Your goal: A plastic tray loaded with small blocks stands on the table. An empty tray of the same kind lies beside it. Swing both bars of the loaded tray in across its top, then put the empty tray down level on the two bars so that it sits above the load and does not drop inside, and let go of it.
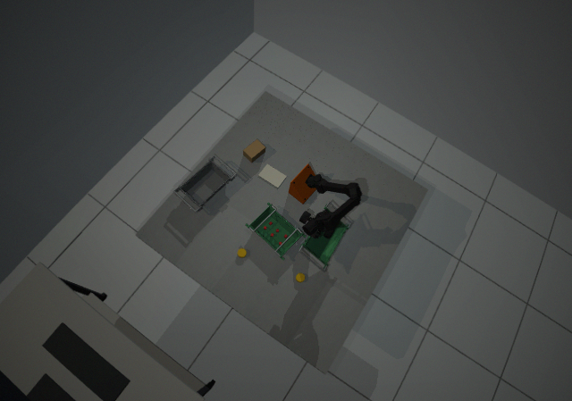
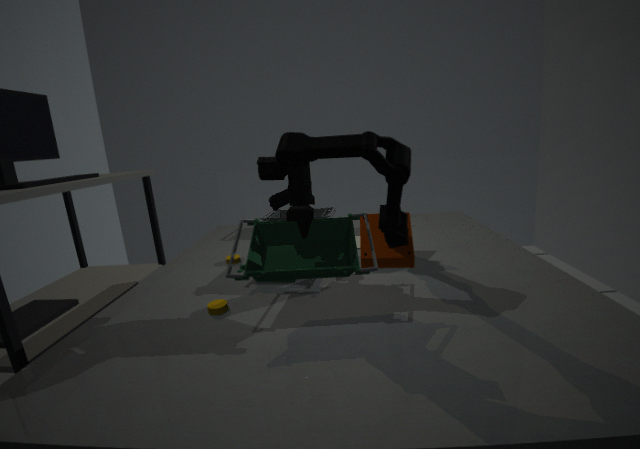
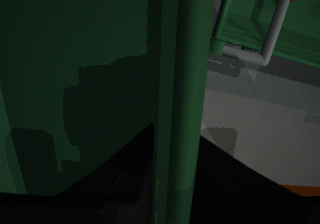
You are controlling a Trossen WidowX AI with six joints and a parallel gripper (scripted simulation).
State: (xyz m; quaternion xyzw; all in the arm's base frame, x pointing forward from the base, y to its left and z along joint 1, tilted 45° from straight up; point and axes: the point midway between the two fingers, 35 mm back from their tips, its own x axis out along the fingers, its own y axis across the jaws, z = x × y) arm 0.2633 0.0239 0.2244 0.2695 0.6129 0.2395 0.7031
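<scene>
Now: the green tray 70 mm to the left of my gripper tip. From my gripper tip the other things lie so: white pad 400 mm to the right, 220 mm behind, 160 mm below; then brown box 590 mm to the right, 280 mm behind, 130 mm below.
</scene>
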